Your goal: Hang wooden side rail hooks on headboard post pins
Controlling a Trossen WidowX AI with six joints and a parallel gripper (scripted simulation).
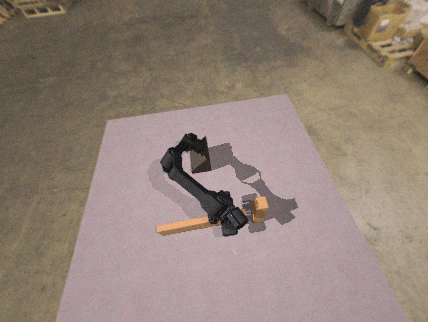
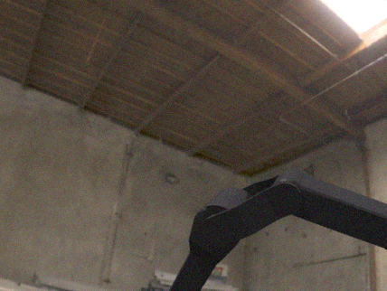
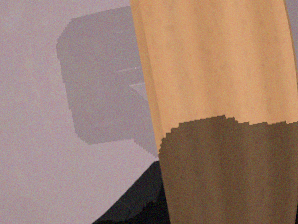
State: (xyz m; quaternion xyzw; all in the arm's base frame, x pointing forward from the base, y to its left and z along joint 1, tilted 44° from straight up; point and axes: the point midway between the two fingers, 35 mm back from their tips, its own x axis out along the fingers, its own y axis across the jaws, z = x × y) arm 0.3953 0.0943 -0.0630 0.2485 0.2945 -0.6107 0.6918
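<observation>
The headboard post is 140 mm to the left of my gripper tip, 40 mm above it and 10 mm behind it.
</observation>
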